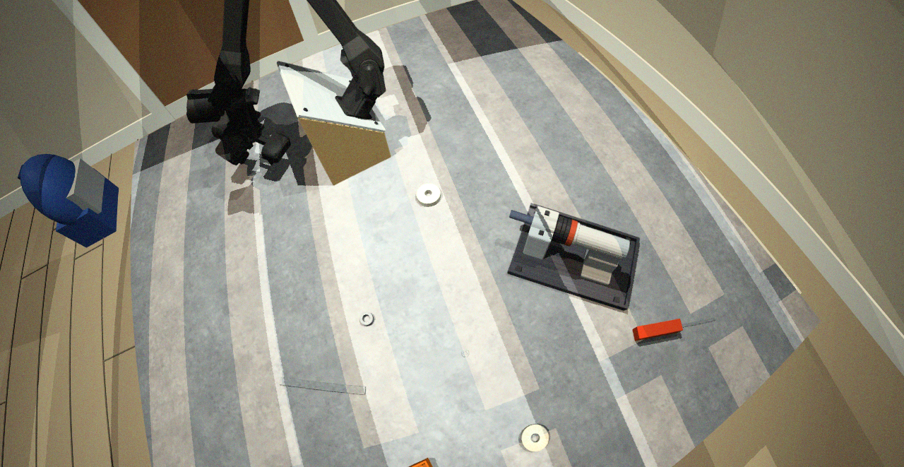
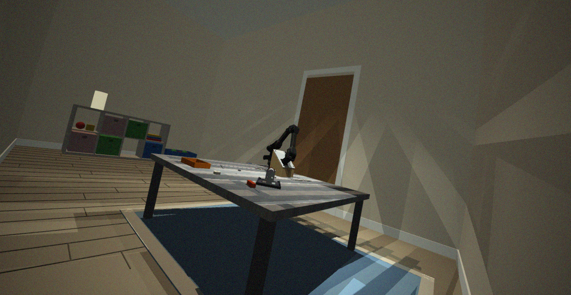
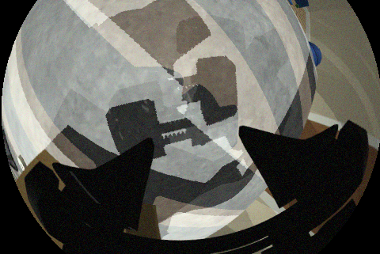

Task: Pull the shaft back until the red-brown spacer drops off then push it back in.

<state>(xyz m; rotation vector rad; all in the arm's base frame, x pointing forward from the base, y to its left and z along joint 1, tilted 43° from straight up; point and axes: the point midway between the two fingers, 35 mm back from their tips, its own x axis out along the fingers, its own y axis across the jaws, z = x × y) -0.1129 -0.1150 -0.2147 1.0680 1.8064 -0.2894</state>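
My gripper tip is 53 cm short of the blue-grey shaft, 41 cm to the right of it and 6 cm below it. The rest, counted from my gripper tip: thin grey strip 54 cm ahead, 6 cm to the right, 2 cm below; then white washer 32 cm ahead, 29 cm to the left, 1 cm below; then red-brown spacer 56 cm ahead, 43 cm to the left, 6 cm above.
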